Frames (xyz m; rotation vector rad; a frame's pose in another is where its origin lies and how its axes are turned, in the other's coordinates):
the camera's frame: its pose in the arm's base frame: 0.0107 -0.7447 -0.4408 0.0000 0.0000 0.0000
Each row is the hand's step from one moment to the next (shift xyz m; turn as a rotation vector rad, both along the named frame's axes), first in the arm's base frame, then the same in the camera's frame.
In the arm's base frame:
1: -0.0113 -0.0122 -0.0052 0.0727 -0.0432 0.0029
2: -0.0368 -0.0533 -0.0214 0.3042 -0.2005 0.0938
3: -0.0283 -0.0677 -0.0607 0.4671 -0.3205 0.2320
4: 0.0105 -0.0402 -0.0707 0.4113 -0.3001 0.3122
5: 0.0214 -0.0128 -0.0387 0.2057 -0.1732 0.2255
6: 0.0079 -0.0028 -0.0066 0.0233 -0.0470 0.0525
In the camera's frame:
1: -0.0113 -0.0122 -0.0052 0.0727 -0.0432 0.0029
2: -0.0368 -0.0533 -0.0214 0.3042 -0.2005 0.0938
3: -0.0283 -0.0677 -0.0607 0.4671 -0.3205 0.2320
4: 0.0105 -0.0402 -0.0707 0.4113 -0.3001 0.3122
5: 0.0214 -0.0128 -0.0387 0.2057 -0.1732 0.2255
6: 0.0079 -0.0028 -0.0066 0.0233 -0.0470 0.0525

